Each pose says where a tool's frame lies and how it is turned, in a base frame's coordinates. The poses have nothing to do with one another.
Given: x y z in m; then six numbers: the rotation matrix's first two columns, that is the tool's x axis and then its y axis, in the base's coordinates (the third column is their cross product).
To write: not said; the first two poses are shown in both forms.
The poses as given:
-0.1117, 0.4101, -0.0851, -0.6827, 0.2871, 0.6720, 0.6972, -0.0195, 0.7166
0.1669, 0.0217, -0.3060, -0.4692, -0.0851, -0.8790, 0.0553, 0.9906, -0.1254
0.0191, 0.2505, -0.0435, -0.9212, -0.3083, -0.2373, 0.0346, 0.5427, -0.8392
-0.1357, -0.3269, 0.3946, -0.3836, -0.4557, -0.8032, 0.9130, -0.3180, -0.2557
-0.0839, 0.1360, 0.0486, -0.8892, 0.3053, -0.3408, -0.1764, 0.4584, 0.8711
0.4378, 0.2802, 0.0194, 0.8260, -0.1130, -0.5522, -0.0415, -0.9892, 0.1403
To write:
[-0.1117, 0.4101, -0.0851], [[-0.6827, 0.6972, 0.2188], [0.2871, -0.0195, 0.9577], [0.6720, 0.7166, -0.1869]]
[0.1669, 0.0217, -0.3060], [[-0.4692, 0.0553, 0.8814], [-0.0851, 0.9906, -0.1074], [-0.8790, -0.1254, -0.4601]]
[0.0191, 0.2505, -0.0435], [[-0.9212, 0.0346, 0.3875], [-0.3083, 0.5427, -0.7813], [-0.2373, -0.8392, -0.4893]]
[-0.1357, -0.3269, 0.3946], [[-0.3836, 0.9130, -0.1389], [-0.4557, -0.3180, -0.8314], [-0.8032, -0.2557, 0.5380]]
[-0.0839, 0.1360, 0.0486], [[-0.8892, -0.1764, 0.4222], [0.3053, 0.4584, 0.8347], [-0.3408, 0.8711, -0.3538]]
[0.4378, 0.2802, 0.0194], [[0.8260, -0.0415, -0.5621], [-0.1130, -0.9892, -0.0930], [-0.5522, 0.1403, -0.8218]]

